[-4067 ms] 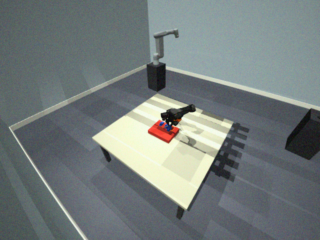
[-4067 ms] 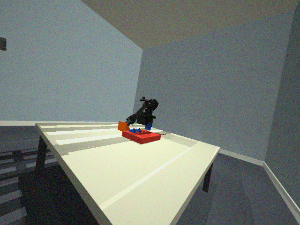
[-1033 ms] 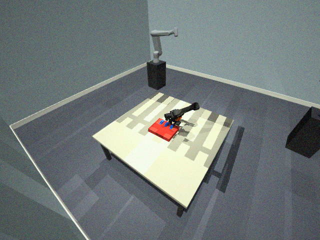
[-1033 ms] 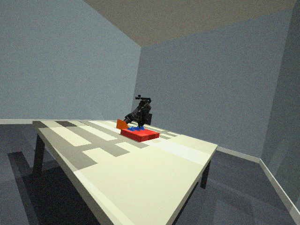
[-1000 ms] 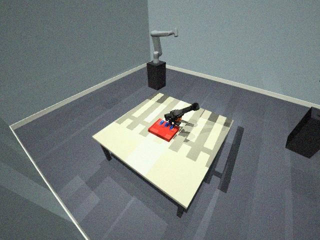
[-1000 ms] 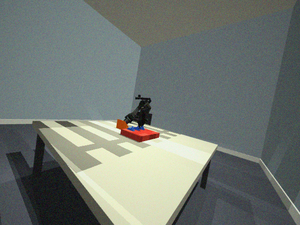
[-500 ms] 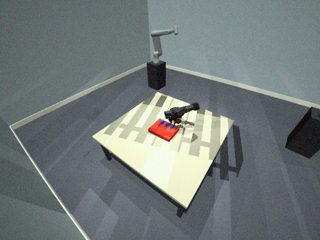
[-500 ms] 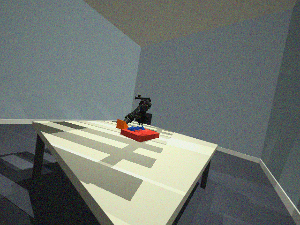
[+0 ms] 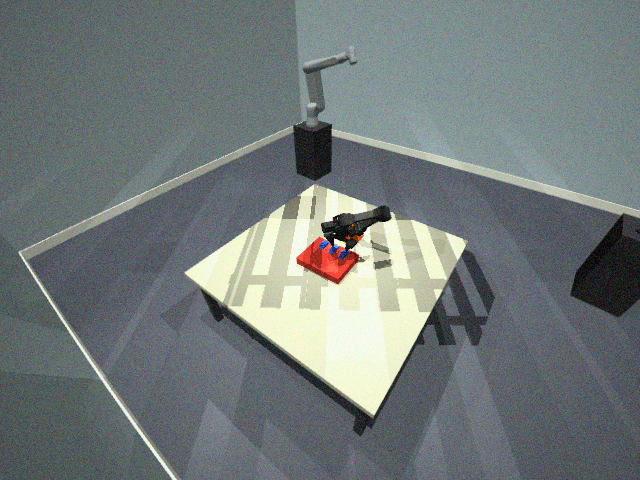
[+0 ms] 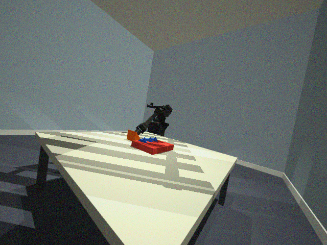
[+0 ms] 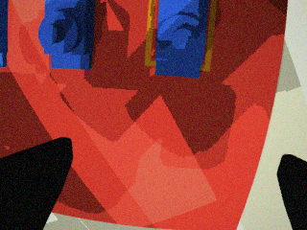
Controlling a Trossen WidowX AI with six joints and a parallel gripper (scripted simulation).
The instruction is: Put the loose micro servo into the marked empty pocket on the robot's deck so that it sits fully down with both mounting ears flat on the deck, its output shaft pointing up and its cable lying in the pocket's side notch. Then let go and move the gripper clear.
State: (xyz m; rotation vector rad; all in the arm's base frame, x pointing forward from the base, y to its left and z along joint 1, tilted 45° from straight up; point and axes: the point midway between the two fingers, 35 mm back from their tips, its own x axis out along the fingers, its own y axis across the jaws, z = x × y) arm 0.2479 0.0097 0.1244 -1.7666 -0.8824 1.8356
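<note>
Right now my gripper tip is 11 cm above the red robot deck, 7 cm to the left of it and 6 cm short of it.
</note>
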